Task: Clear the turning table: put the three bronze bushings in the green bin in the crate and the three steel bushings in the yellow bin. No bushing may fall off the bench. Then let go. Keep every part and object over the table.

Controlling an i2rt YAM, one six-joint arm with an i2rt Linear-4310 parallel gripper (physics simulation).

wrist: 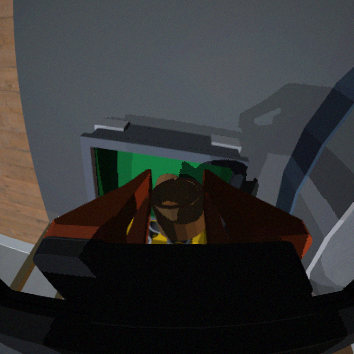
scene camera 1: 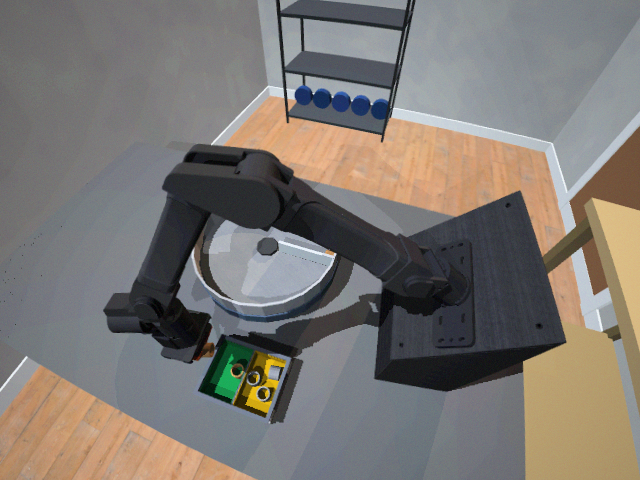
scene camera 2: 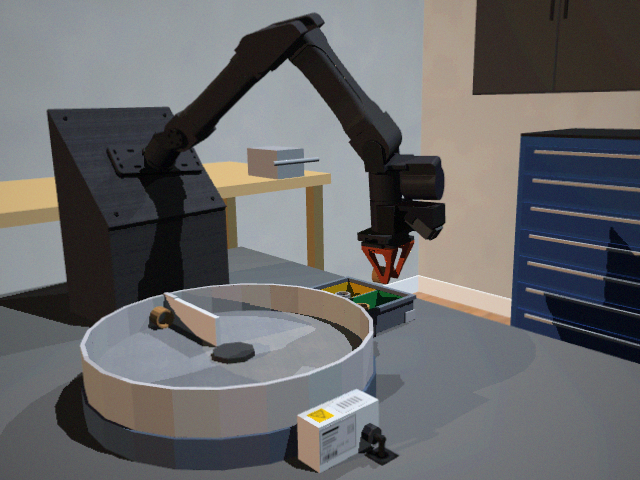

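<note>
My gripper is shut on a bronze bushing and holds it above the crate's green side. The crate has a green bin and a yellow bin. A second bronze bushing lies in the green bin. Three steel bushings are in the yellow bin. A third bronze bushing is on the turning table, against its divider.
The turning table has a raised wall, a divider and a dark hub. A white labelled box with a small black bracket stands beside it. The arm's dark pedestal stands behind the turning table in scene camera 2.
</note>
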